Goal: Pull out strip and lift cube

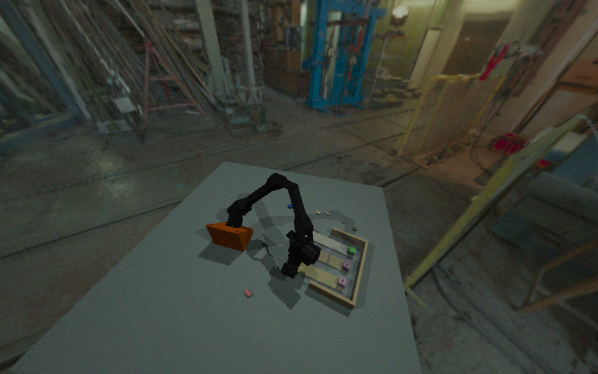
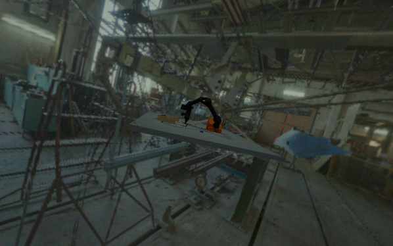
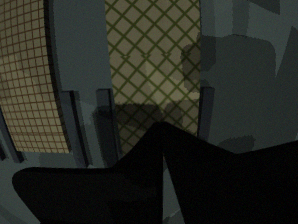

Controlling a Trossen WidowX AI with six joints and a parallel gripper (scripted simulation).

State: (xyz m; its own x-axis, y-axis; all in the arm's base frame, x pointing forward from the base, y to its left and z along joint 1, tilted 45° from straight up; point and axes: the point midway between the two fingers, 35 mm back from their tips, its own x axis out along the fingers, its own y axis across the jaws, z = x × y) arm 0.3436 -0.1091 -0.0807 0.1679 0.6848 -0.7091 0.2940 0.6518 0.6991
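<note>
Now: gripper tip 100 mm short of the mesh strip and 30 mm to the left of it. Round my gripper tip: blue piece: 380 mm to the left, 80 mm behind; then pink block: 190 mm behind, 150 mm to the right.
</note>
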